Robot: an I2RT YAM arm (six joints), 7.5 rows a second.
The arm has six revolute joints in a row. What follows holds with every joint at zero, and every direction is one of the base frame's. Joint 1 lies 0.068 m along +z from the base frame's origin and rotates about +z. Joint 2 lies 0.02 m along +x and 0.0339 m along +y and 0.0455 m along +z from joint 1 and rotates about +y. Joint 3 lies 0.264 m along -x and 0.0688 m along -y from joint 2 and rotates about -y. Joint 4 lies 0.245 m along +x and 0.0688 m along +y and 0.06 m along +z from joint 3 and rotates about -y. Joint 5 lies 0.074 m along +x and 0.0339 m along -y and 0.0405 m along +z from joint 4 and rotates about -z. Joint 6 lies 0.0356 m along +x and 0.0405 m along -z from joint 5 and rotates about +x. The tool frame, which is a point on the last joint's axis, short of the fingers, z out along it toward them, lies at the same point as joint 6; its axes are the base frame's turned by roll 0, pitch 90 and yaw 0 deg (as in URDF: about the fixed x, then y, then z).
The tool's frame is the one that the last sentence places.
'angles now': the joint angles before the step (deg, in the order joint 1, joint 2, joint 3, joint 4, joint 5, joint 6). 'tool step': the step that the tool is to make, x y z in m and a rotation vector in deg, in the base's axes. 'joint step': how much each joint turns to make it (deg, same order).
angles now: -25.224, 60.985, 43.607, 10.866, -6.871, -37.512
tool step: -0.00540, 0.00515, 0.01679, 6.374, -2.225, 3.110
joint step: 0.000, -1.813, 2.822, -4.359, -3.840, 6.402
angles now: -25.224, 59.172, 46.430, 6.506, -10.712, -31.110
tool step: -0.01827, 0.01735, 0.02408, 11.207, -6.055, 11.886
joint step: 0.098, -5.202, 1.382, -2.198, -12.708, 12.378
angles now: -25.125, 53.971, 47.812, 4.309, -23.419, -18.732
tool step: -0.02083, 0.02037, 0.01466, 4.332, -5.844, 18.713
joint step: -0.011, -5.095, -1.661, 4.662, -18.500, 8.419
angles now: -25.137, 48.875, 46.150, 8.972, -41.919, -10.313
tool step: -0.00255, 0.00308, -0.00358, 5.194, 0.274, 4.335
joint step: 0.015, -0.718, -1.964, 3.690, -3.693, 7.074
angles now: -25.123, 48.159, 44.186, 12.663, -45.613, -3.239
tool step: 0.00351, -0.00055, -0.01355, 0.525, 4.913, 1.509
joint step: 0.095, 0.672, -0.459, -5.077, -1.563, -2.118
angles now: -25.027, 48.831, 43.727, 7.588, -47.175, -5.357
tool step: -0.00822, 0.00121, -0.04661, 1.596, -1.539, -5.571
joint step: 0.054, -3.874, -12.709, 11.247, 5.749, 2.417
